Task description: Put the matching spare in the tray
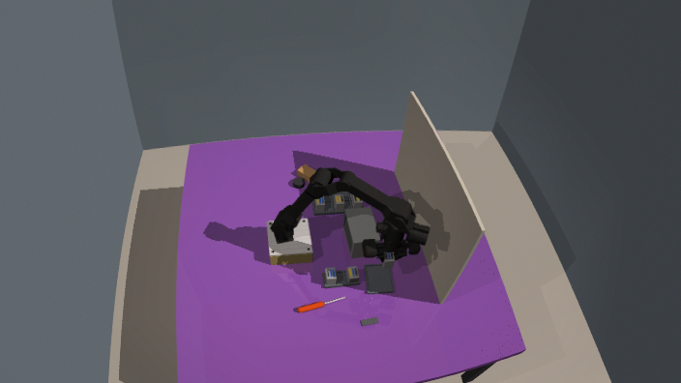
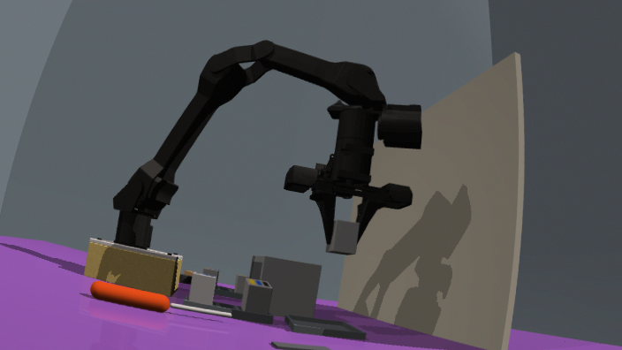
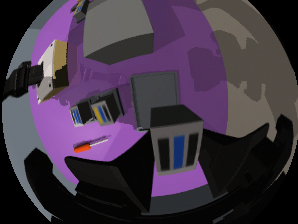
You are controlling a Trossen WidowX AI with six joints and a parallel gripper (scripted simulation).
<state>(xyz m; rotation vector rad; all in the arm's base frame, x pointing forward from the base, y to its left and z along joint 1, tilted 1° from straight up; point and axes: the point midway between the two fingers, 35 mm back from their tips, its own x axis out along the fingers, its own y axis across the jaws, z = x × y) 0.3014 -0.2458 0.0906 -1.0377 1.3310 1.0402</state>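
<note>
Right now the dark grey tray is 10 mm behind my gripper tip, 10 mm to the left of it and 120 mm below it. Round my gripper tip: holder 140 mm behind, 50 mm to the left, 120 mm below; grey spare block 20 mm above; grey box 10 mm behind, 210 mm to the left, 80 mm below.
</note>
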